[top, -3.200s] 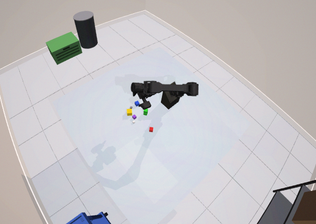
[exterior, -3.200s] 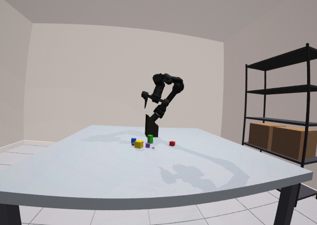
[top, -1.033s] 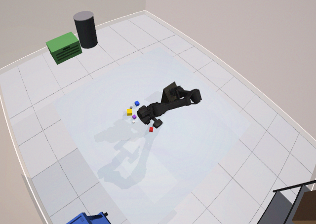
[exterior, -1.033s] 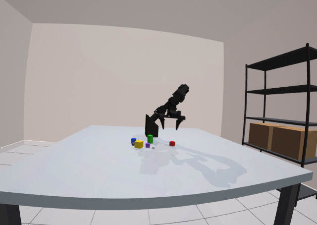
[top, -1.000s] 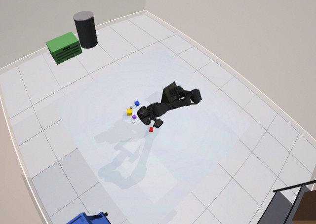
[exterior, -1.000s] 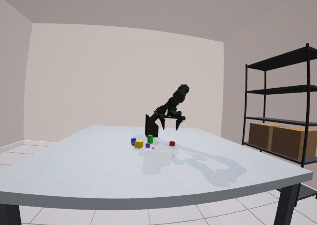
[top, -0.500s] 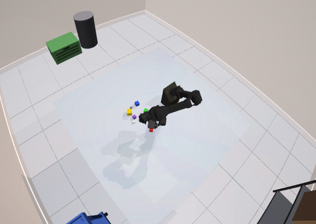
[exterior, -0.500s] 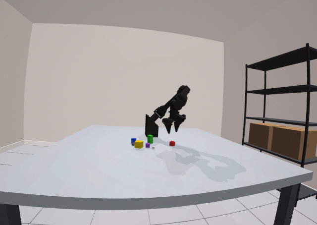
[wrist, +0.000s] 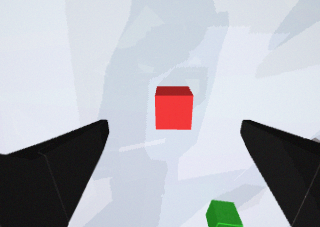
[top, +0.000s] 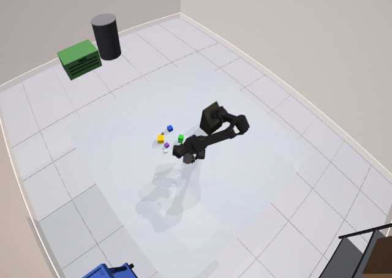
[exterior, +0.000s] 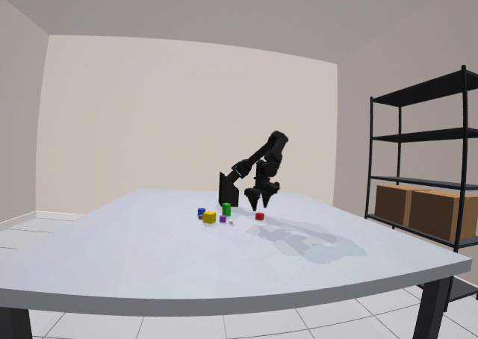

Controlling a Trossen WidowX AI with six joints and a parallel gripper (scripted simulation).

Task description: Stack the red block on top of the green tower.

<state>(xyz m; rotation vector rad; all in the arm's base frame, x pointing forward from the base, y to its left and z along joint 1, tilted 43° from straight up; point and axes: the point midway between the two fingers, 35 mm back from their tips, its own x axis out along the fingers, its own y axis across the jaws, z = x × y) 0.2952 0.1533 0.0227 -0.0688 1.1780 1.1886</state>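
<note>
Now: gripper tip 3 cm above the red block. Also, from my gripper tip: yellow cube 22 cm to the right, 6 cm ahead, 3 cm below; then purple cube 17 cm to the right, 5 cm ahead, 3 cm below; then small white cube 13 cm to the right, 8 cm ahead, 4 cm below.
</note>
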